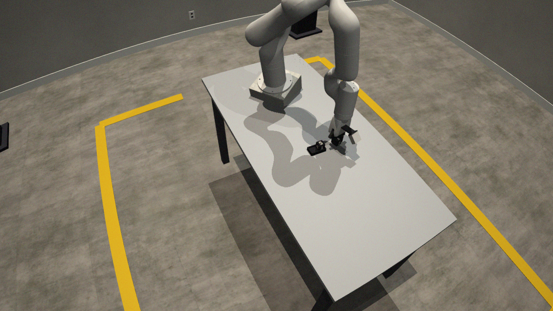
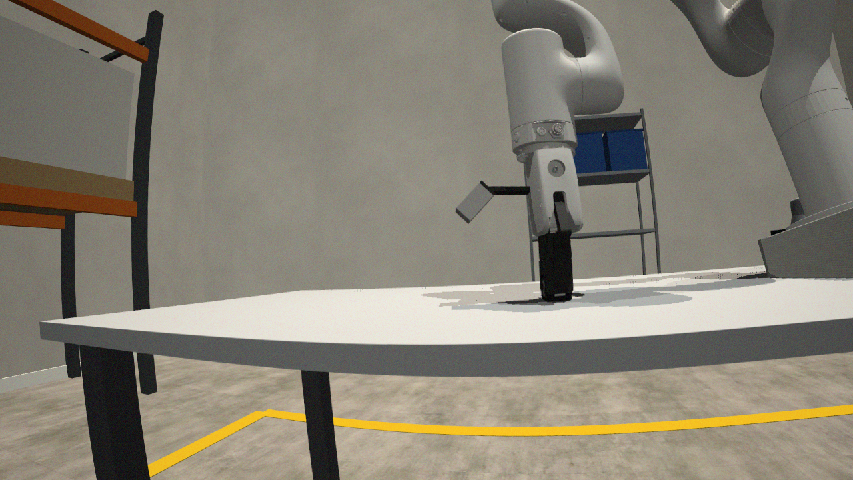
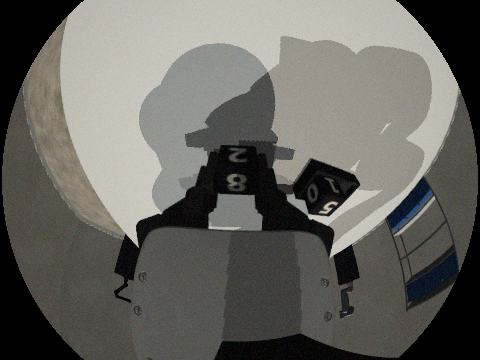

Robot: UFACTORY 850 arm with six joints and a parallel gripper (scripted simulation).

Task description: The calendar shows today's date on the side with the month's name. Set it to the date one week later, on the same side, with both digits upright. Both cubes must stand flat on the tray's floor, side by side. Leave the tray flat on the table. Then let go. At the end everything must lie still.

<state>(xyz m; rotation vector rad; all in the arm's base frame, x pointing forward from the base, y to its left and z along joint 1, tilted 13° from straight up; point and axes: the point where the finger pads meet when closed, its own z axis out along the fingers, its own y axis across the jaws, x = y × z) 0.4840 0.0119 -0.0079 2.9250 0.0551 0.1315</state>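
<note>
Right now the black cube is 1 cm below my hand. Round my hand: black tray: 2 cm behind, 11 cm to the right, 2 cm below.
</note>
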